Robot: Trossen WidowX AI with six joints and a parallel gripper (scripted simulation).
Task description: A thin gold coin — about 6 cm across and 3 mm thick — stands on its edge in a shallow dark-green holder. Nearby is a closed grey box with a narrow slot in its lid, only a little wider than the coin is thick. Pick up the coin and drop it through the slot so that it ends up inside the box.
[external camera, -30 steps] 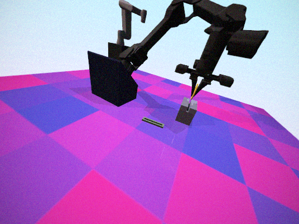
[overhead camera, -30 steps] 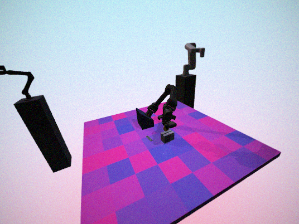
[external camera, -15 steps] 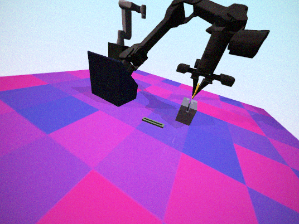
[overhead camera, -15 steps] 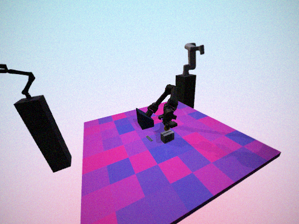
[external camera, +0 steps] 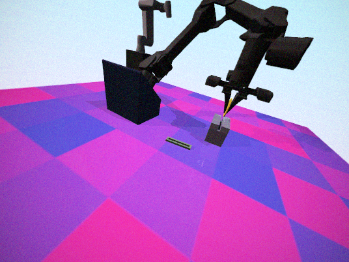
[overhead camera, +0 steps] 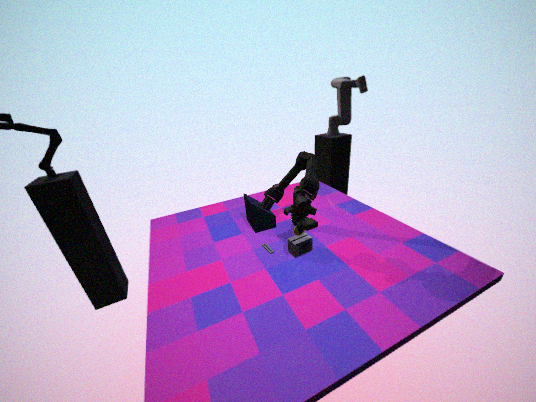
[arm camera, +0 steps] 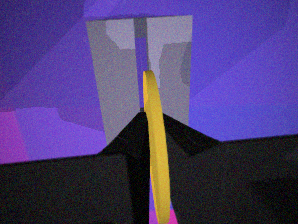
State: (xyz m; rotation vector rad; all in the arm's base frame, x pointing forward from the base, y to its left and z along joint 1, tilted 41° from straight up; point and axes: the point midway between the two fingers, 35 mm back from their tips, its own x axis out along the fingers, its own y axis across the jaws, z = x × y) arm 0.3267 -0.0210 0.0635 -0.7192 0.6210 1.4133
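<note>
Now: the gold coin 20 mm above my gripper tip.
</note>
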